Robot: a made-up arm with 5 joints.
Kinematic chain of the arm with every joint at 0, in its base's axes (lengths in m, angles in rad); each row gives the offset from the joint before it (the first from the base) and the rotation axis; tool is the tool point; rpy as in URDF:
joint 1: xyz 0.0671 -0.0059 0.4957 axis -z
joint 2: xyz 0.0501 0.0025 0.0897 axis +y
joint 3: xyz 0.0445 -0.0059 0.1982 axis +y
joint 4: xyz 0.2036 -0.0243 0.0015 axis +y
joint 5: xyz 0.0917 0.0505 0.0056 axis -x
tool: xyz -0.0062 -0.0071 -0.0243 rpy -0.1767 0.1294 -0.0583
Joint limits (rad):
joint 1: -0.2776..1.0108
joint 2: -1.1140..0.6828
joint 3: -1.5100..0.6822
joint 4: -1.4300..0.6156
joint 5: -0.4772..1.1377
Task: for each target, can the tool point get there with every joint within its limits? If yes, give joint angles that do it. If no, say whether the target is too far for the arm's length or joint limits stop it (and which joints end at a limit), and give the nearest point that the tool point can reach.
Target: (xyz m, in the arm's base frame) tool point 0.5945 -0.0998 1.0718
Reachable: no: too far | nearest point 0.4608 -0.0760 0.9357 | short by 0.192 m
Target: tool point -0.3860 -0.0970 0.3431
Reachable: no: joint limits stop it (at a limit: joint 2, joint 3, joint 4, joint 5) | nearest point -0.2630 -0.0723 0.7434 | short by 0.420 m
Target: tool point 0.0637 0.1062 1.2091
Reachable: no: too far | nearest point 0.0569 0.0624 1.0666 | short by 0.149 m
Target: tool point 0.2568 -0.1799 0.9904
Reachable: yes | joints 0.8232 -0.2299 -0.5924 -0.0337 -0.2074
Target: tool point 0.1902 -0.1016 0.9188
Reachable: yes | joints 0.7578 -0.8906 0.3220 -0.4522 0.0250
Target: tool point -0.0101 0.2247 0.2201
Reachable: no: joint limits stop it (at a limit: joint 1, joint 2, joint 3, joint 4, joint 5) | nearest point 0.2529 0.0758 0.4413 | short by 0.375 m
